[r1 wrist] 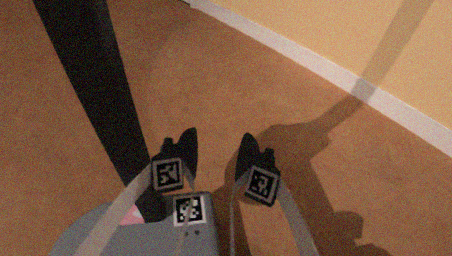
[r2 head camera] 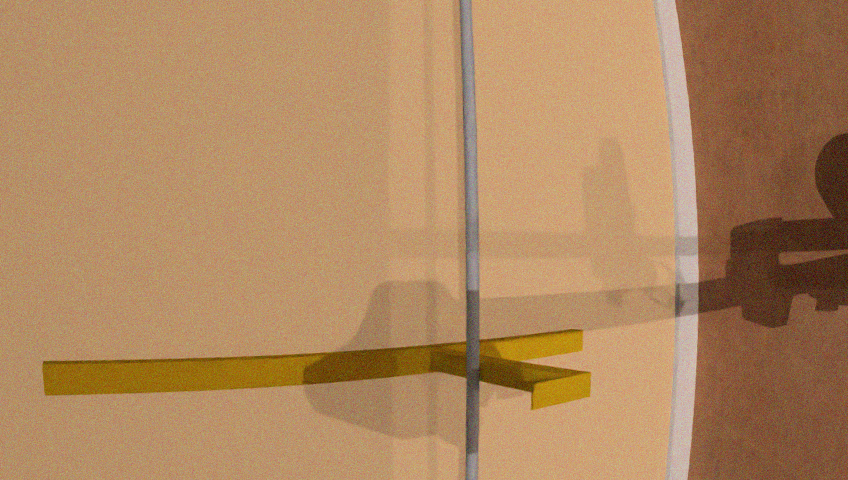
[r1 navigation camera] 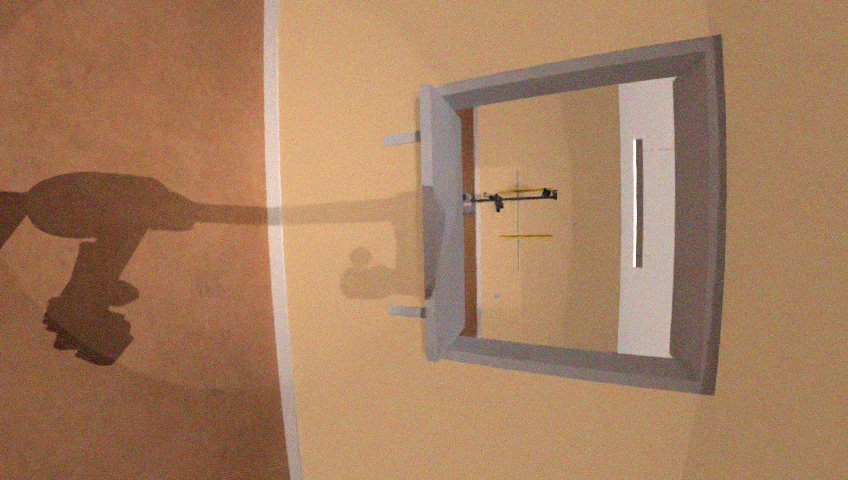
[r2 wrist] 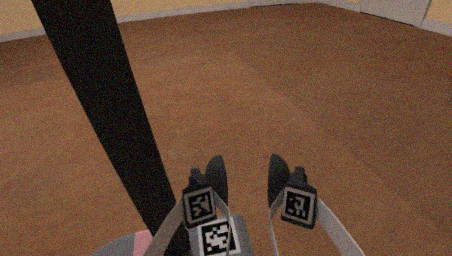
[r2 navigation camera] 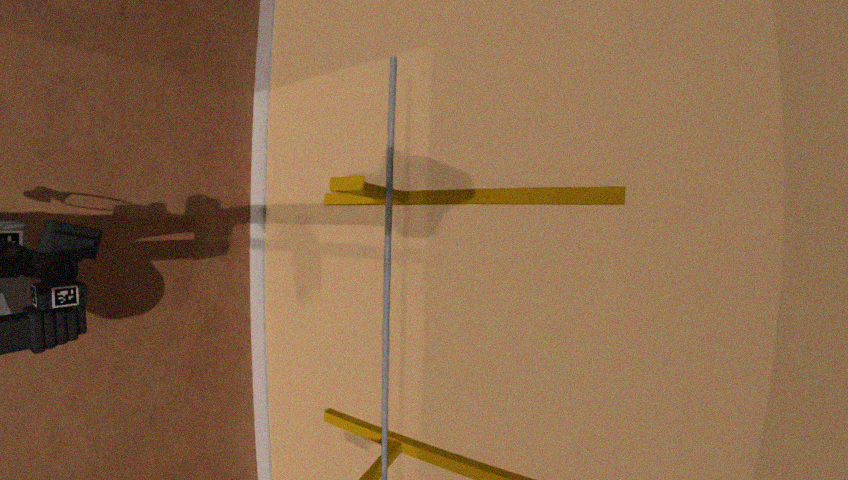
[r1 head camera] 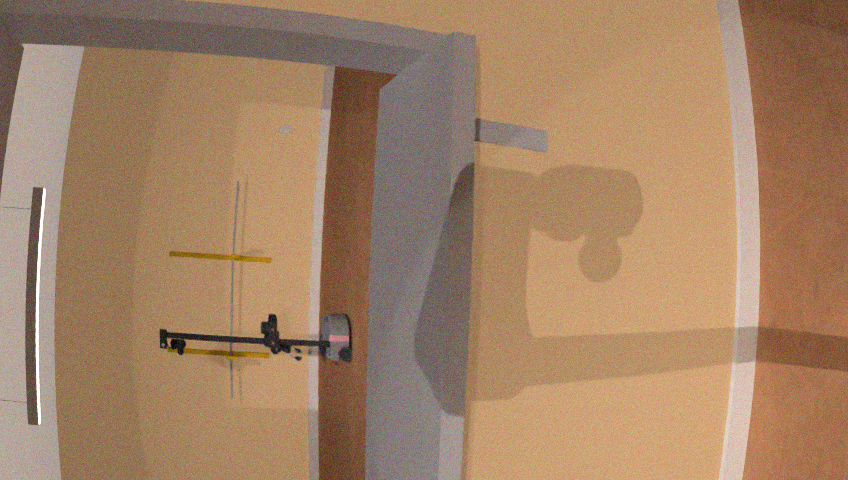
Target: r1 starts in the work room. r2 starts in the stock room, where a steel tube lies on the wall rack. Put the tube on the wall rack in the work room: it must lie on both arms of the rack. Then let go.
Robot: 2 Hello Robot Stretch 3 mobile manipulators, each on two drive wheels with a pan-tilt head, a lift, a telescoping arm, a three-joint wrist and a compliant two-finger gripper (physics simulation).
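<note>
The long grey steel tube (r2 head camera: 470, 178) (r2 navigation camera: 386, 297) (r1 head camera: 231, 297) (r1 navigation camera: 517, 217) lies across both yellow arms of the stock-room wall rack (r2 head camera: 178, 374) (r2 navigation camera: 535, 195) (r1 head camera: 202, 255) (r1 navigation camera: 535, 236). My r2 gripper (r2 wrist: 248, 177) is open, with floor between its fingertips, apart from the tube; part of the r2 wrist shows at the left of its navigation view. My r1 gripper (r1 wrist: 218, 155) is open over the floor beside its own base. The work-room wall rack does not show in these views.
A grey-framed opening (r1 head camera: 238, 41) (r1 navigation camera: 595, 65) in the wall, with a ledge (r1 head camera: 416, 237) (r1 navigation camera: 443, 237) on brackets, shows the stock room. Robot r2 (r1 head camera: 336, 339) (r1 navigation camera: 468, 204) stands there before the rack. A black mast (r1 wrist: 95, 75) (r2 wrist: 105, 100) rises beside each gripper.
</note>
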